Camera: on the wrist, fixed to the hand. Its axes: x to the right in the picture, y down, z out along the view.
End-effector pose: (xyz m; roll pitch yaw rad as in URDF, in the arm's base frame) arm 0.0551 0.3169 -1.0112 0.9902 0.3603 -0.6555
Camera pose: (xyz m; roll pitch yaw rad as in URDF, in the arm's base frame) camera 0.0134 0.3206 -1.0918 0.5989 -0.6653 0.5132
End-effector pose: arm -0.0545 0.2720 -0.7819 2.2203 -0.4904 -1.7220
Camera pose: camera 0.0170 0.2412 -0.8287 -2.2152 -0.9926 2.2537
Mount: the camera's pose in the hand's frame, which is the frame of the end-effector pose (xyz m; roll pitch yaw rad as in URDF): -0.0047 -0.0858 -0.0294 0.0532 0.2310 1.4983
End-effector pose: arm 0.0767 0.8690 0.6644 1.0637 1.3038 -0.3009
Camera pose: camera -0.0115 0.8796 0.6454 1.4606 -0.1269 0.4429
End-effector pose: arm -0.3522 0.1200 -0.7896 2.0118 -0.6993 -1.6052
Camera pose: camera -0.2903 0.0796 -0.8424 -1.7647 -0.9142 1.8830
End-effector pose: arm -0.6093 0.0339 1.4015 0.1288 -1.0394 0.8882
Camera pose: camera -0.5259 0.0076 1.3771 -0.9727 -0.0089 2.3347
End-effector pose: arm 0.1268 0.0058 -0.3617 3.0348 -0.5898 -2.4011
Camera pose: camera 0.1976 -0.0493 -0.3476 -2.4726 -0.3198 2.1786
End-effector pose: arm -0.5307 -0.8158 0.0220 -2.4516 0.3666 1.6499
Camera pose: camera -0.5799 -0.7963 0.0958 2.8376 0.4527 -0.0238
